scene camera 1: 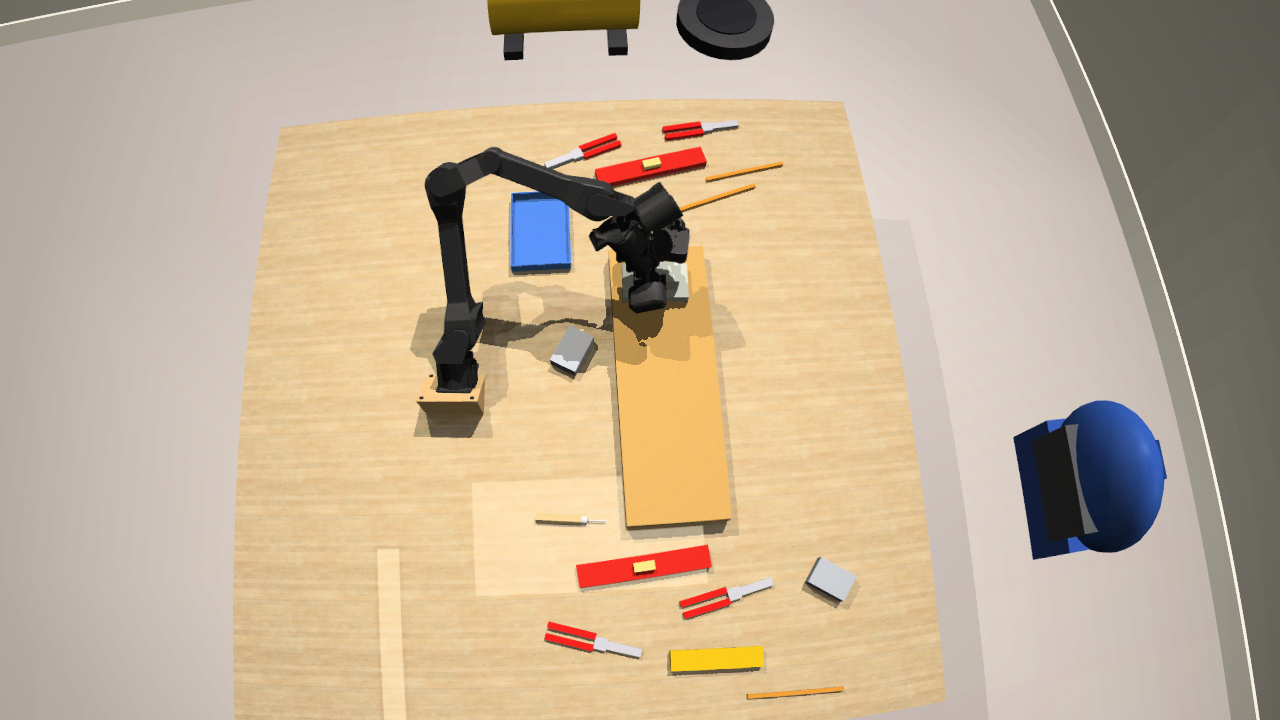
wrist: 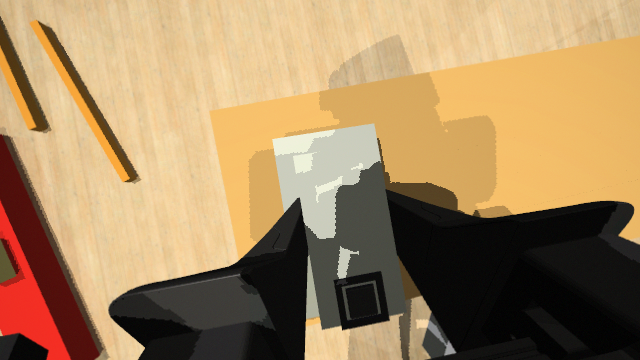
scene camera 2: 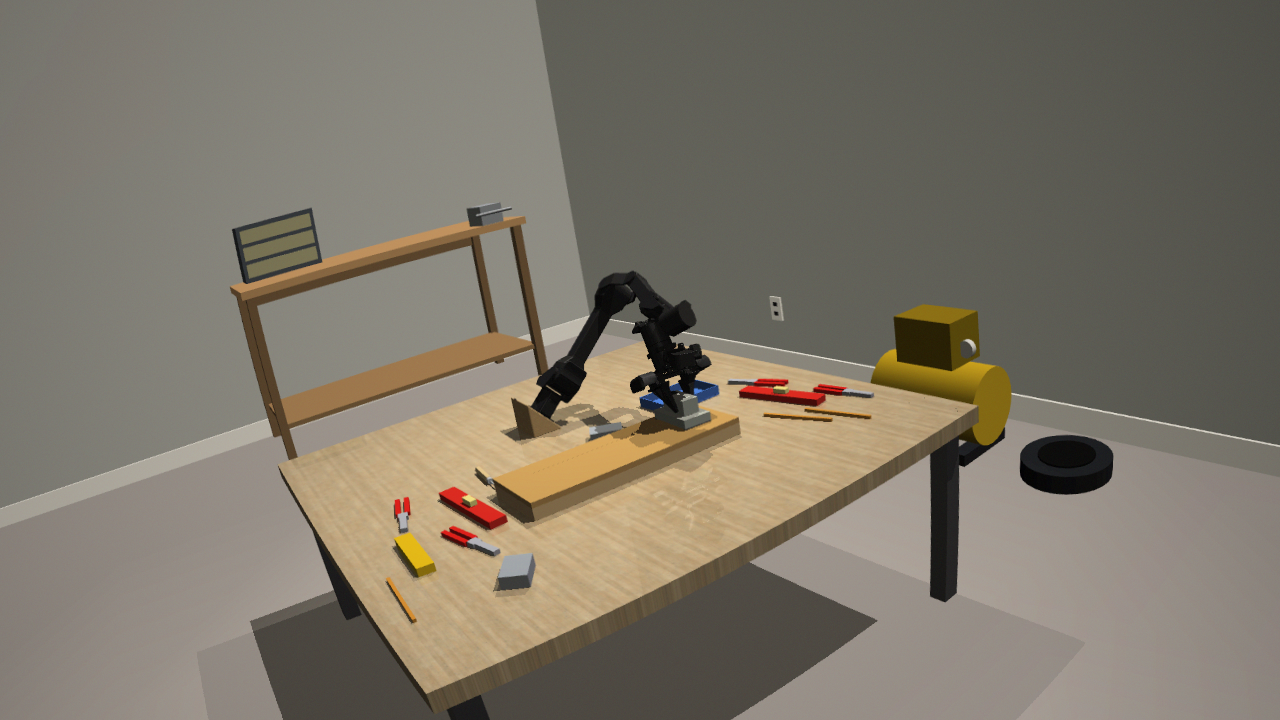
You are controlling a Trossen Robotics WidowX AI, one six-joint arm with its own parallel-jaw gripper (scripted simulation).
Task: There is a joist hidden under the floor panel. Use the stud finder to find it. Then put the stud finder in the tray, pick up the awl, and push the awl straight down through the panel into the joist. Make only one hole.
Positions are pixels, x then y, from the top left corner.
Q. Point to a stud finder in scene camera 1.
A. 677,286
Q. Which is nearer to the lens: the grey block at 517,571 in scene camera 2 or the red level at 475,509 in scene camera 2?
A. The grey block.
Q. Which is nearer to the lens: the grey block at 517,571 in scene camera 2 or the yellow block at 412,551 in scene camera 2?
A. The grey block.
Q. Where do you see a red level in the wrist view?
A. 46,311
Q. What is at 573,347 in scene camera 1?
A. A grey block.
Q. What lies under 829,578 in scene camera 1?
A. A grey block.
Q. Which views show my gripper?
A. Scene camera 1, the wrist view and scene camera 2: all of them.
